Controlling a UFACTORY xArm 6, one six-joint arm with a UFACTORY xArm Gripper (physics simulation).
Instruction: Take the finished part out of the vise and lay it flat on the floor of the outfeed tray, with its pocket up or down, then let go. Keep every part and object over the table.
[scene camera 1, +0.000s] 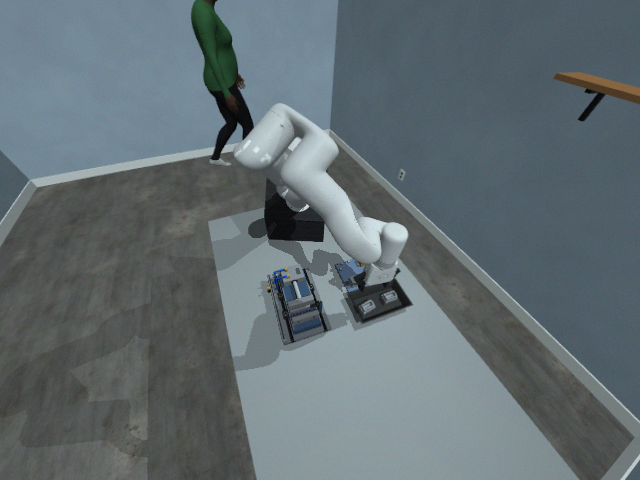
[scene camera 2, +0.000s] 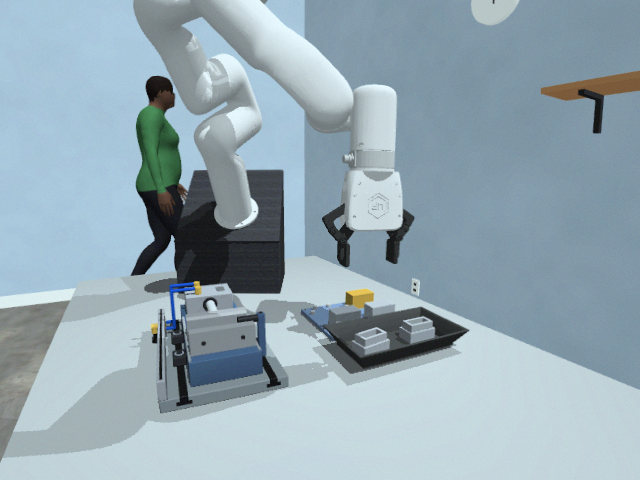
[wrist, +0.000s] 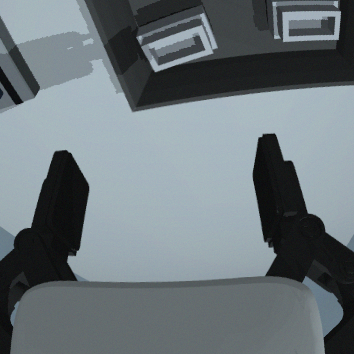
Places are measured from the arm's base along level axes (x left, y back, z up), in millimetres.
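Where they show: gripper, fingertip midpoint: (scene camera 1: 372, 286) (scene camera 2: 368, 263) (wrist: 164, 160); arm's base, origin of the base link: (scene camera 2: 236, 212).
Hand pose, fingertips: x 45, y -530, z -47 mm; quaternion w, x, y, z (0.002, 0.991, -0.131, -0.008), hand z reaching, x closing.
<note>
Each offset is from my fingertips to the top centre of the thing. "pt": to the spot under its first point.
My gripper (scene camera 1: 374, 285) (scene camera 2: 368, 254) (wrist: 164, 160) is open and empty, pointing down well above the table near the outfeed tray (scene camera 1: 387, 312) (scene camera 2: 413, 352) (wrist: 225, 75). Two light grey stepped parts rest in the black tray, upright with pockets up. The left part {dz -126, dx +1, dy -13 mm} (scene camera 1: 367, 307) (scene camera 2: 371, 345) (wrist: 185, 59) sits slightly turned near the tray's left end, apart from the fingers. The right part {dz -126, dx +114, dy -21 mm} (scene camera 1: 389, 297) (scene camera 2: 417, 333) (wrist: 311, 38) sits beside it with a gap between. The grey and blue vise {dz -74, dx -239, dy +146 mm} (scene camera 1: 306, 316) (scene camera 2: 222, 335) stands left of the tray; no part shows in its jaws.
A blue plate {dz -165, dx +87, dy +148 mm} (scene camera 1: 348, 268) (scene camera 2: 317, 314) with grey blocks and a yellow block {dz -129, dx +139, dy +189 mm} (scene camera 2: 359, 297) lies behind the tray. Blue nozzles {pt dz -79, dx -262, dy +259 mm} (scene camera 1: 280, 273) (scene camera 2: 172, 304) stand at the vise's left. A black pedestal (scene camera 1: 295, 229) (scene camera 2: 230, 266) bears the arm. A person (scene camera 1: 219, 56) (scene camera 2: 157, 149) stands behind.
</note>
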